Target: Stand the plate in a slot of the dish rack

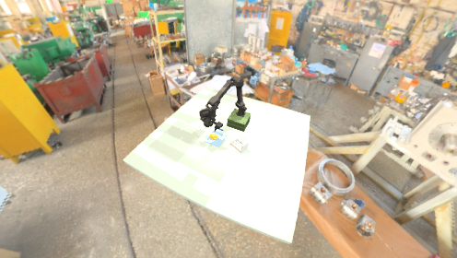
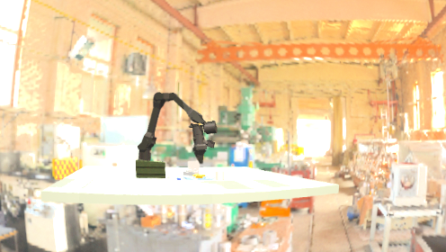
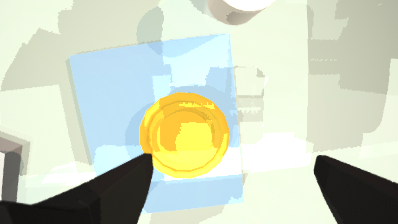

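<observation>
The yellow plate lies 7 cm below my gripper tip and 3 cm to the left of it. The rest, counted from my gripper tip: pale cylinder: 9 cm ahead, 6 cm below, 4 cm to the right; then light blue mat: 8 cm below, 5 cm to the left; then blue spoon: 12 cm behind, 8 cm below, 2 cm to the left.
</observation>
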